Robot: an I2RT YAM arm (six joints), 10 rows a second.
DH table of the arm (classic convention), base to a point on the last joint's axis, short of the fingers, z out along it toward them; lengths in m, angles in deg. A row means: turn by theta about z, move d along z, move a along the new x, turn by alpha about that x. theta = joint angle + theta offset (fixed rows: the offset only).
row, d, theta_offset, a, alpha
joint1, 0.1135, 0, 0.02, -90
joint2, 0, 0, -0.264, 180
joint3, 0, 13.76, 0.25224, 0
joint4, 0, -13.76, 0.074, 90
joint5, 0, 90, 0, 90
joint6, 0.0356, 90, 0, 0
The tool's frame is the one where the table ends.
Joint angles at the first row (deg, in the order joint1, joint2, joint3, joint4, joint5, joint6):
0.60, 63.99, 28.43, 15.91, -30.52, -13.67
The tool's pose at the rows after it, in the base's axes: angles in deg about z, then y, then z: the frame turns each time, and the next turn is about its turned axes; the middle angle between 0 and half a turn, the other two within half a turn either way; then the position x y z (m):
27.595, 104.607, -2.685, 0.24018, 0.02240, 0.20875
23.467, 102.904, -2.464, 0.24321, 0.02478, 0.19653
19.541, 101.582, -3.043, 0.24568, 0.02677, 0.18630
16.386, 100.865, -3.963, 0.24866, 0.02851, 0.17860
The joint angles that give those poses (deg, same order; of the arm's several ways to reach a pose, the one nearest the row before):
1.76, 66.69, 25.13, 25.41, -24.94, -9.65
2.97, 69.98, 22.65, 33.59, -19.96, -7.24
4.06, 73.25, 20.86, 40.38, -15.16, -6.23
4.95, 76.27, 20.01, 45.19, -11.22, -6.15

